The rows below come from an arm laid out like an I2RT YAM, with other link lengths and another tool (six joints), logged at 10 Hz.
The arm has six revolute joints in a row. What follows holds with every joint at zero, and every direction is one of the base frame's. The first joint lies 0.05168 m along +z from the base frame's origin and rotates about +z. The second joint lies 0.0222 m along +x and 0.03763 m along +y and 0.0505 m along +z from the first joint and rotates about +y. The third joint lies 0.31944 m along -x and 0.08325 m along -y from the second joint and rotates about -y. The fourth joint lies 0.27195 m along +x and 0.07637 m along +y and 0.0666 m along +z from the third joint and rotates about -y. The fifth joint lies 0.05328 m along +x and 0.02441 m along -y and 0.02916 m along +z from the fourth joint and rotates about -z. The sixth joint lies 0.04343 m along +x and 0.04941 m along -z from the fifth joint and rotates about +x. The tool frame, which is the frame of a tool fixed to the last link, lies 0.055 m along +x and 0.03 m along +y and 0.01 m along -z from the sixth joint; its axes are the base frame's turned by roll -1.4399, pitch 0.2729 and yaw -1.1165 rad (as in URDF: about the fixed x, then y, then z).
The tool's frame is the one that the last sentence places.
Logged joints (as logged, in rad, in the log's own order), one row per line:
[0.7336, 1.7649, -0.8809, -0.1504, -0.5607, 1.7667]
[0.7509, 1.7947, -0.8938, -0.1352, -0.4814, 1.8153]
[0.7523, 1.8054, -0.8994, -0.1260, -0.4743, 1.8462]
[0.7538, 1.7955, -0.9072, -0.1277, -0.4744, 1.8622]
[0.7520, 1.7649, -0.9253, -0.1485, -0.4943, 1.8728]
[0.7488, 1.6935, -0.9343, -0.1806, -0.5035, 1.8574]
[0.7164, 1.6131, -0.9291, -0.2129, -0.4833, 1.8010]
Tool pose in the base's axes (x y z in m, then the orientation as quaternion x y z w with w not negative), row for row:
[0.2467, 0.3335, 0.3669, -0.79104, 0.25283, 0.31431, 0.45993]
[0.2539, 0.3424, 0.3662, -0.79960, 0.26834, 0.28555, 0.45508]
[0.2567, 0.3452, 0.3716, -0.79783, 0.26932, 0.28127, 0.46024]
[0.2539, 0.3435, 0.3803, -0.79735, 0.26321, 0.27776, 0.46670]
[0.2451, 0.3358, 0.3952, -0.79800, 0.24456, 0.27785, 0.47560]
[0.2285, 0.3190, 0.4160, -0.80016, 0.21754, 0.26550, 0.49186]
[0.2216, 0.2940, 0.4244, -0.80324, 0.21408, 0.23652, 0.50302]
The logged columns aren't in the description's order. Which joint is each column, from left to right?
Columns, left to right: joint 1, joint 2, joint 4, joint 6, joint 5, joint 3.
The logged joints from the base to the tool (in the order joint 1, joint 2, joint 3, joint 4, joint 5, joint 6), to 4 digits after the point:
[0.7336, 1.7649, 1.7667, -0.8809, -0.5607, -0.1504]
[0.7509, 1.7947, 1.8153, -0.8938, -0.4814, -0.1352]
[0.7523, 1.8054, 1.8462, -0.8994, -0.4743, -0.1260]
[0.7538, 1.7955, 1.8622, -0.9072, -0.4744, -0.1277]
[0.7520, 1.7649, 1.8728, -0.9253, -0.4943, -0.1485]
[0.7488, 1.6935, 1.8574, -0.9343, -0.5035, -0.1806]
[0.7164, 1.6131, 1.8010, -0.9291, -0.4833, -0.2129]

